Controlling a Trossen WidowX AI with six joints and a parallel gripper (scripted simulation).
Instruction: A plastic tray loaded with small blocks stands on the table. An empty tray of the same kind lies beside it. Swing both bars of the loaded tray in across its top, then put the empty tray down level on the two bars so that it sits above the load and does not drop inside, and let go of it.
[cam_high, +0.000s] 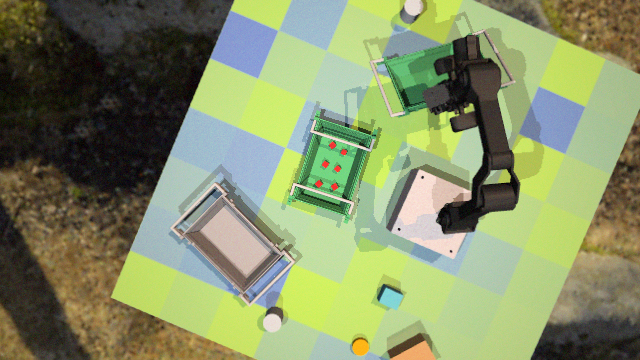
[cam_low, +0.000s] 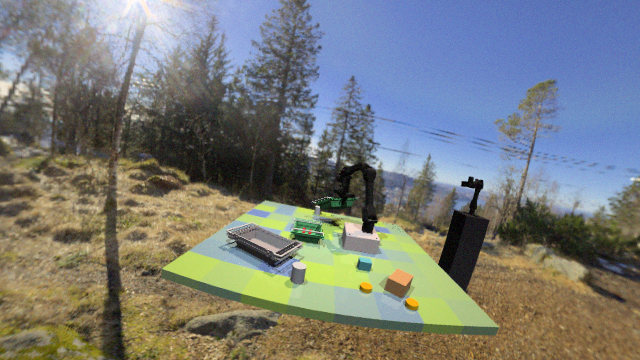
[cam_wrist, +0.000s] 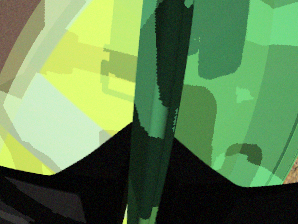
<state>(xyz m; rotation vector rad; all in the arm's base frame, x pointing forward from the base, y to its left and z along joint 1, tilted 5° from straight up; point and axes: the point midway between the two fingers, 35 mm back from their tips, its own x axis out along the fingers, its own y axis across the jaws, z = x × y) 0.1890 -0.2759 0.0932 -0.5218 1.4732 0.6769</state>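
My gripper tip is now 5 cm short of the green tray and 5 cm to the left of it. Also, from my gripper tip: brown cube (31 cm behind, 70 cm to the left, 15 cm below); then teal cube (17 cm behind, 57 cm to the left, 16 cm below).
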